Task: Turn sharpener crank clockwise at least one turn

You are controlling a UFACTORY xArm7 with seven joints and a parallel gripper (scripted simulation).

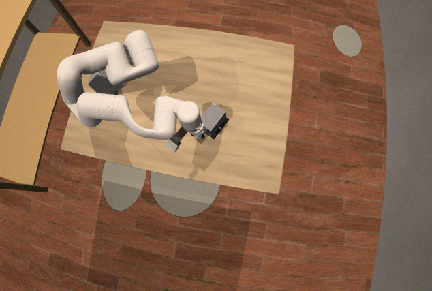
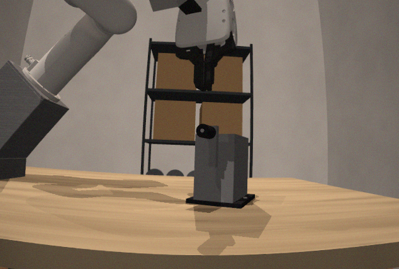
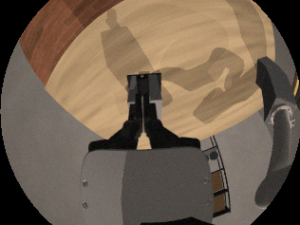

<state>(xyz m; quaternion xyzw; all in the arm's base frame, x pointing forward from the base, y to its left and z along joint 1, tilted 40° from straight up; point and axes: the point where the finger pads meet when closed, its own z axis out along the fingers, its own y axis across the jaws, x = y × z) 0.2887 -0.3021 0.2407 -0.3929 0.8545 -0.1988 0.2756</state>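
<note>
Right now the black crank knob is 10 mm ahead of my hand, 10 mm to the left of it and 90 mm below it.
</note>
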